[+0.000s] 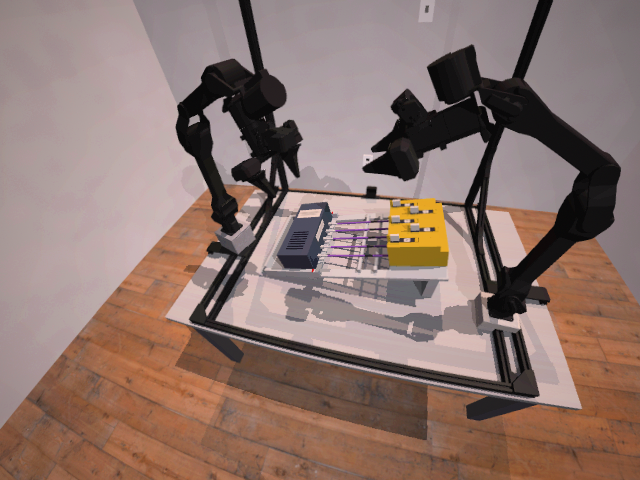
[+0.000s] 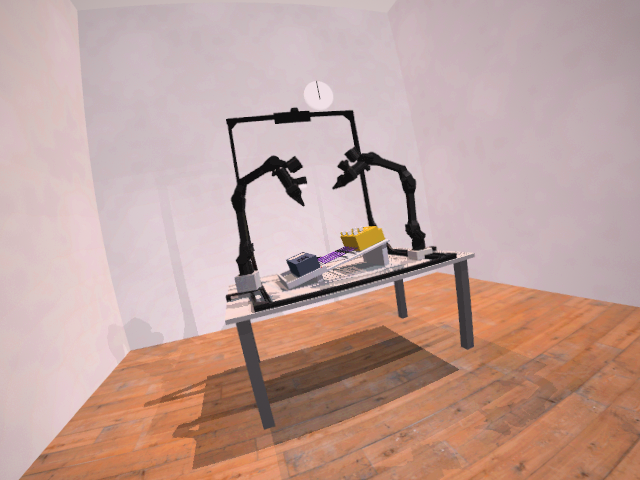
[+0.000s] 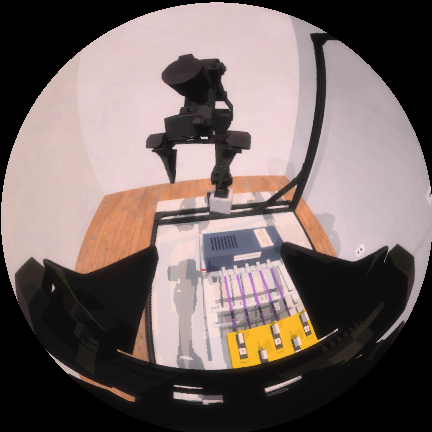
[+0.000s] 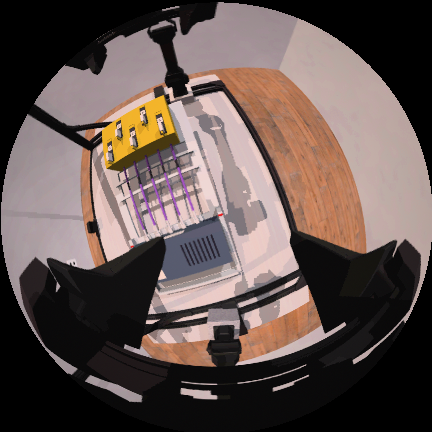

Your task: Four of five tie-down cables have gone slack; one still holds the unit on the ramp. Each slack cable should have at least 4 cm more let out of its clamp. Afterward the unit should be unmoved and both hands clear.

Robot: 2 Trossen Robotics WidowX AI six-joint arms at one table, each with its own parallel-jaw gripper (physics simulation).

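The dark blue unit [image 1: 303, 242] [image 2: 303, 264] [image 3: 246, 242] [image 4: 175, 260] sits at the low end of the white ramp [image 1: 439, 274]. Several purple cables [image 1: 351, 238] [image 3: 253, 285] [image 4: 182, 180] run from it to the yellow clamp block [image 1: 418, 258] [image 2: 369, 238] [image 4: 147, 131] at the high end. Several white clamp levers stand on the block, one of them nearest the front [image 1: 394, 238]. Which cable is taut I cannot tell. My left gripper [image 1: 368, 159] [image 2: 334, 187] is open and empty, high above the block's left side. My right gripper [image 1: 285, 185] [image 2: 302, 204] [image 3: 194, 184] is open and empty, above and behind the unit.
White crossbars [image 1: 362, 258] pass across the cables between unit and block. A black frame [image 1: 351, 360] runs around the tabletop, with upright posts behind. Small red marks [image 1: 312, 270] [image 4: 220, 214] lie beside the unit's cable-side edge.
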